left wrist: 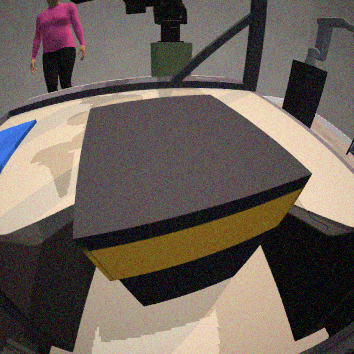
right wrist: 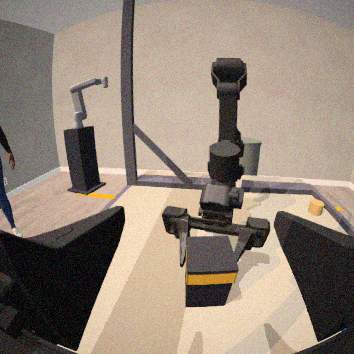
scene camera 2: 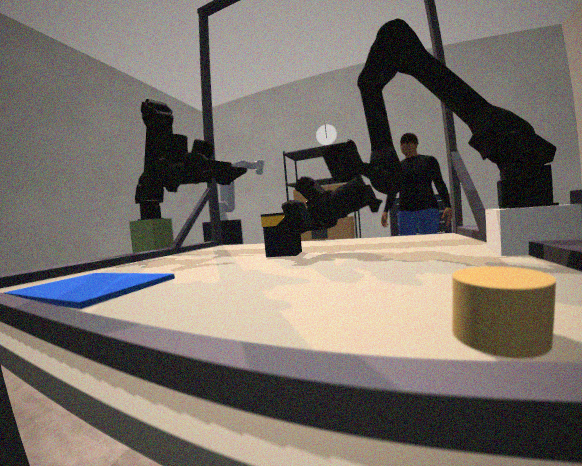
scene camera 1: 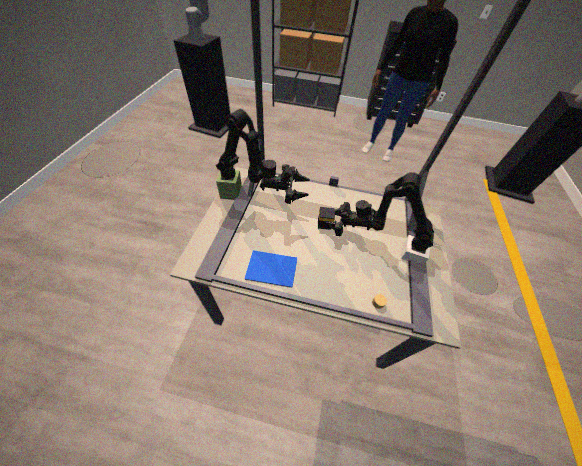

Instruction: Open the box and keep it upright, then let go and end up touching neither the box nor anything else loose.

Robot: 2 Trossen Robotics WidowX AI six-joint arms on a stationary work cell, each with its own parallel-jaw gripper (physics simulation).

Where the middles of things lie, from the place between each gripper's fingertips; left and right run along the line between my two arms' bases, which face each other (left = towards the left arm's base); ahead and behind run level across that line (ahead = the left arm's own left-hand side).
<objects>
My left hand is 3 cm below the black lid (left wrist: 161, 181). Also, from my left hand: yellow cylinder (scene camera 2: 509, 312) 34 cm to the left, 32 cm ahead, 4 cm below; flat blue square (scene camera 2: 80, 292) 34 cm ahead, 14 cm to the right, 5 cm below.
Now: right hand 11 cm to the right of the black lid and 14 cm above it. From my right hand the other things lie so: yellow cylinder (31 cm ahead, 44 cm to the left, 20 cm below); then flat blue square (34 cm ahead, 3 cm to the right, 21 cm below).
</objects>
